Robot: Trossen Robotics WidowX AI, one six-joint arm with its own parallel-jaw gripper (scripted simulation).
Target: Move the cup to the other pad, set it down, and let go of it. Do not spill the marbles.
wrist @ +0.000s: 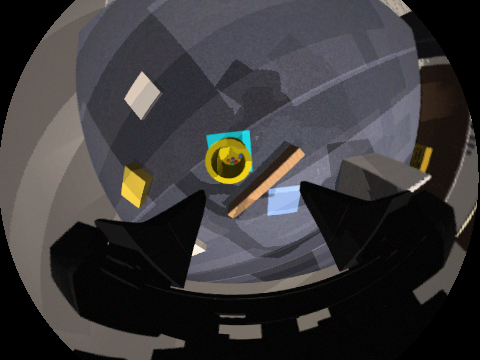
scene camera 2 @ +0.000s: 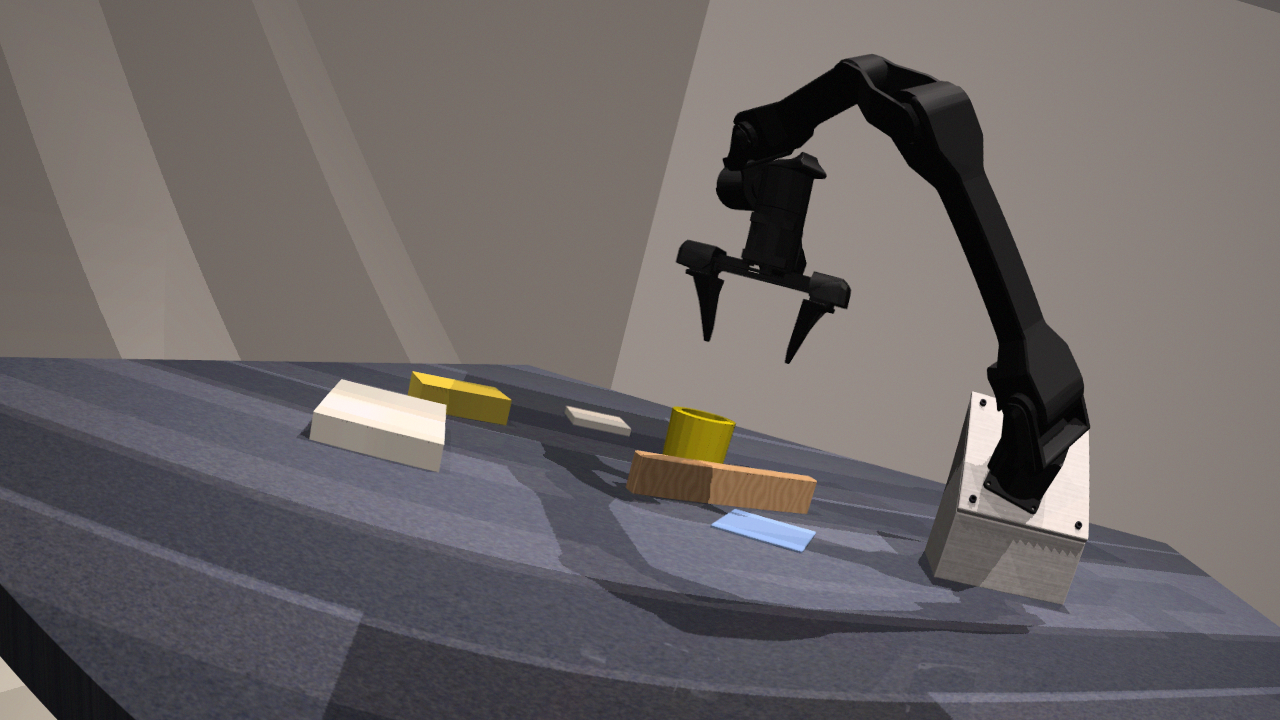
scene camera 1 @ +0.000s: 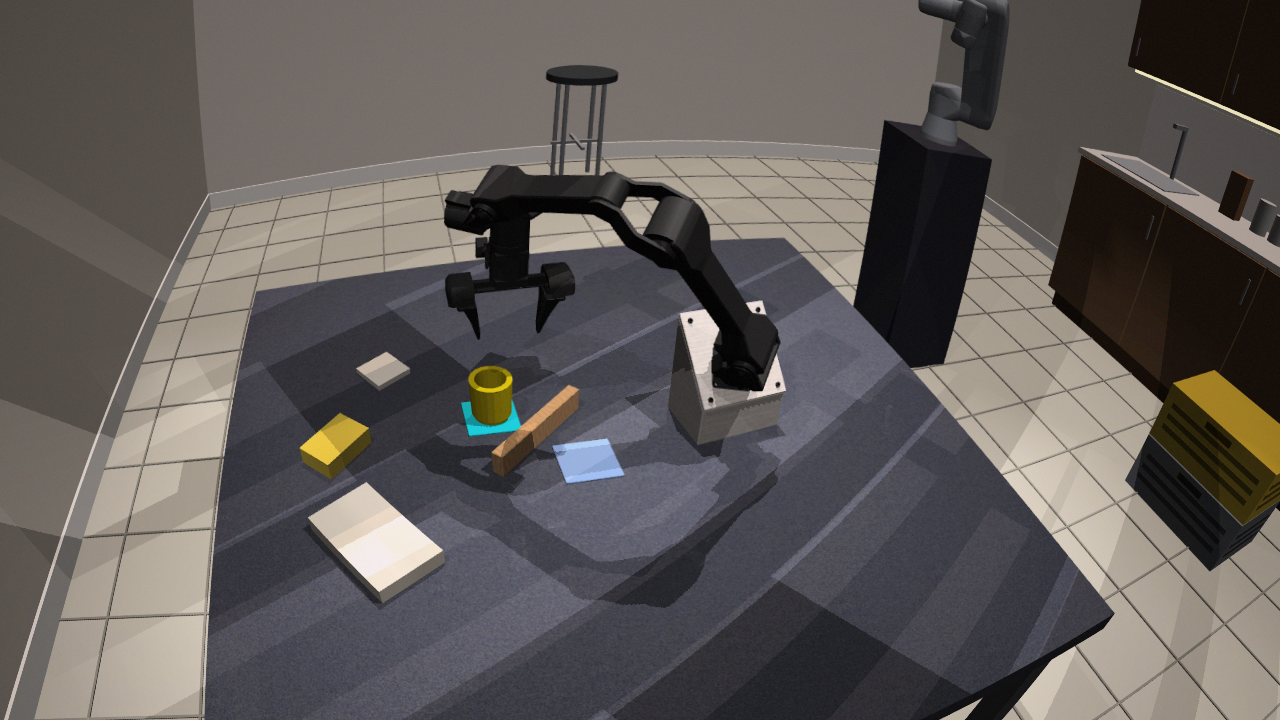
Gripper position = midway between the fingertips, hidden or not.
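Gripper in the wrist view (253,190). Yellow cup in the wrist view (216,159). Small pale tile in the wrist view too. Gripper in scene camera 2 (746,352). Yellow cup in scene camera 2 (692,434). Small pale tile in scene camera 2 (611,424). Gripper in scene camera 1 (507,335). Yellow cup in scene camera 1 (490,387). Small pale tile in scene camera 1 too. Wooden bar, same spot: (scene camera 1: 517,446) and (scene camera 2: 678,467). Small pale tile, same spot: (wrist: 143,94) and (scene camera 1: 386,368).
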